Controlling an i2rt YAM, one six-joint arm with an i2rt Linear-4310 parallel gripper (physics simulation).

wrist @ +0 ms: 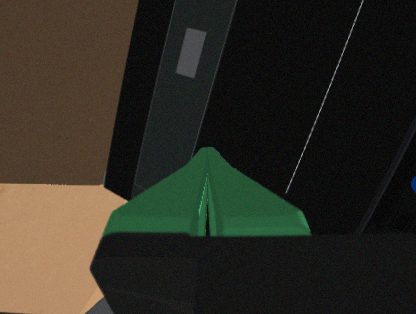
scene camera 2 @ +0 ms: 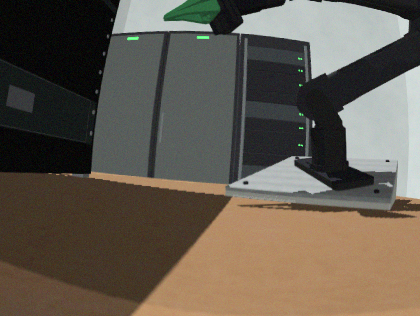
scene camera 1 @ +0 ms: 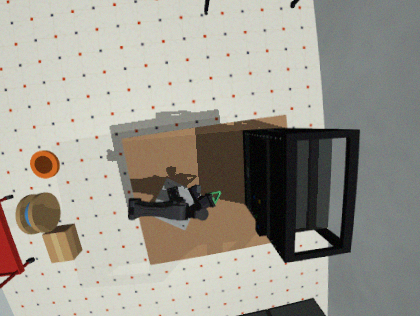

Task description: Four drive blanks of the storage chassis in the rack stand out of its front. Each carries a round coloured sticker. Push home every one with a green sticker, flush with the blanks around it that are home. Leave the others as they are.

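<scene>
My gripper (scene camera 1: pixel 219 194) (scene camera 2: pixel 166 19) (wrist: pixel 207 157) has green fingers that are shut together with nothing between them. In scene camera 1 it stands to the left of the black rack (scene camera 1: pixel 289 200) (wrist: pixel 121 120), with a gap between them. In the wrist view a blue round sticker (wrist: pixel 414 184) is cut by the right edge, on the dark rack front. In scene camera 1 a tiny orange spot (scene camera 1: pixel 259 202) shows on the rack's front. The drive blanks are too dark to tell apart, and no green sticker can be made out.
A dark panel (scene camera 2: pixel 55 112) (wrist: pixel 165 110) with a grey label is low in the rack. The arm's metal base plate (scene camera 1: pixel 179 223) (scene camera 2: pixel 310 194) lies on the wooden table top (scene camera 1: pixel 220 235) (scene camera 2: pixel 280 260). Grey cabinets (scene camera 2: pixel 200 100) stand behind in scene camera 2.
</scene>
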